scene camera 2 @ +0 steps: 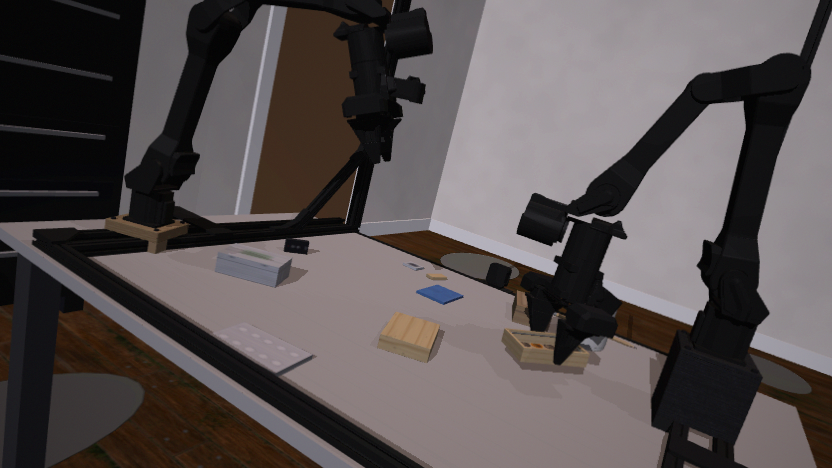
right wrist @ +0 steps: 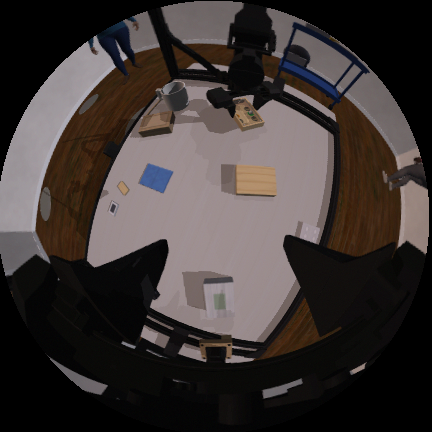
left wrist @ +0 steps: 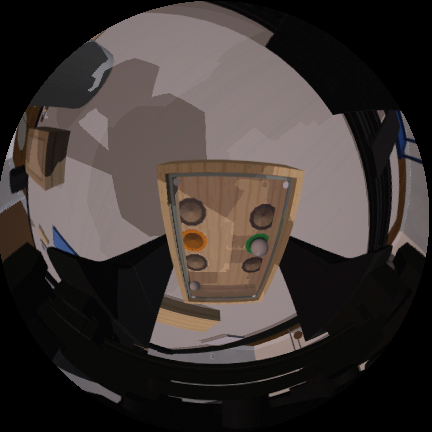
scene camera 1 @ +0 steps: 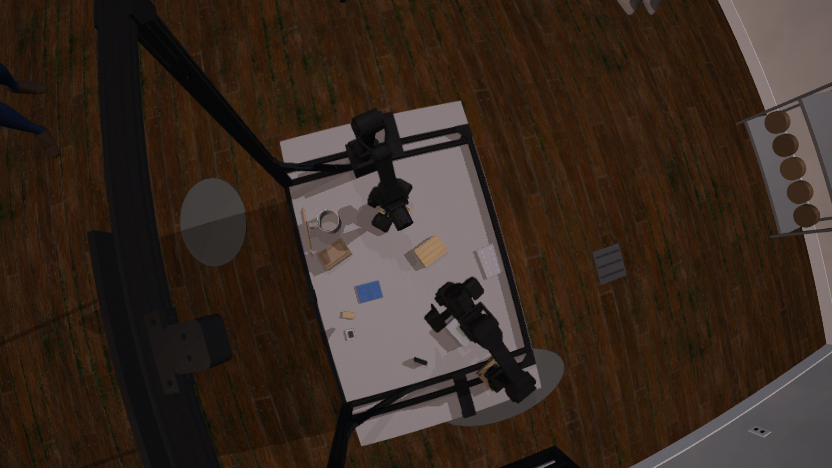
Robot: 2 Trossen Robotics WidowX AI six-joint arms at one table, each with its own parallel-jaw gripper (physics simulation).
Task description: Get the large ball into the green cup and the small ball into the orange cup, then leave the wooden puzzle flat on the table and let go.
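Places are measured from the left arm's base along level axes (x back, y right, z up), in centimetres.
Pixels of known places: left gripper, fingertip midpoint: (scene camera 2: 544, 353) (right wrist: 242, 113) (left wrist: 226, 237); right gripper, fingertip midpoint: (scene camera 2: 382, 162) (right wrist: 226, 243); left arm's base, link origin: (scene camera 2: 716, 350) (scene camera 1: 363, 152); right arm's base, link origin: (scene camera 2: 149, 221) (right wrist: 215, 351) (left wrist: 136, 346) (scene camera 1: 494, 374).
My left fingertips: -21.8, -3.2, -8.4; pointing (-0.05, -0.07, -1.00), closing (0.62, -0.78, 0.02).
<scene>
For each thing: its middle in the pictures, then the offset to it from my left fingertips, as dx, dy, dz. "pt": a spot on its surface instead.
- wooden puzzle, body centre: (left wrist: 226, 249) (scene camera 2: 544, 347) (right wrist: 243, 112) -0.3, -0.2, +0.9
- large grey ball, body centre: (left wrist: 258, 247) +1.1, -2.1, +0.7
- green cup, surface spot: (left wrist: 248, 245) pt +1.2, -0.4, +1.8
- small ball, body centre: (left wrist: 194, 285) -5.5, -1.1, +0.4
- orange cup, surface spot: (left wrist: 194, 241) pt -0.5, +2.1, +1.7
- slatted wooden block, body centre: (scene camera 2: 410, 335) (left wrist: 184, 316) (right wrist: 255, 180) (scene camera 1: 430, 250) -19.1, -7.6, -2.5
- brown wooden box, body centre: (left wrist: 42, 152) (scene camera 2: 531, 310) (right wrist: 156, 123) (scene camera 1: 334, 254) -7.1, +25.7, -1.9
- grey mug, body centre: (scene camera 1: 325, 222) (right wrist: 171, 94) +4.3, +24.4, +1.1
- blue pad, body centre: (scene camera 2: 440, 294) (left wrist: 64, 250) (right wrist: 155, 177) (scene camera 1: 369, 291) -24.5, +19.0, -3.4
- white box, body centre: (scene camera 2: 254, 264) (right wrist: 219, 297) (scene camera 1: 461, 330) -50.9, -6.9, -1.9
The wooden puzzle (scene camera 2: 541, 356) (left wrist: 230, 200) (right wrist: 252, 126) is a shallow framed tray with dark round cups. My left gripper (scene camera 1: 394, 208) (scene camera 2: 549, 343) (left wrist: 226, 237) is shut on the puzzle, one finger on each side, seemingly a little above the table and slightly tilted. In the left wrist view, the large grey ball (left wrist: 259, 247) is at the green cup (left wrist: 248, 245), partly covering its ring. The small ball (left wrist: 194, 285) is outside the orange cup (left wrist: 194, 241), near the tray's lower left corner; the orange cup looks empty. My right gripper (scene camera 2: 381, 158) (right wrist: 226, 243) is open and empty, high over the table.
A slatted wooden block (scene camera 1: 430, 251) (scene camera 2: 410, 331) (right wrist: 256, 180) is near the puzzle. A brown wooden box (scene camera 1: 334, 254) (right wrist: 157, 123) and a grey mug (scene camera 1: 329, 221) (right wrist: 175, 96) stand left of it in scene camera 1. A blue pad (scene camera 1: 369, 291) and a white box (scene camera 2: 253, 267) lie farther away.
</scene>
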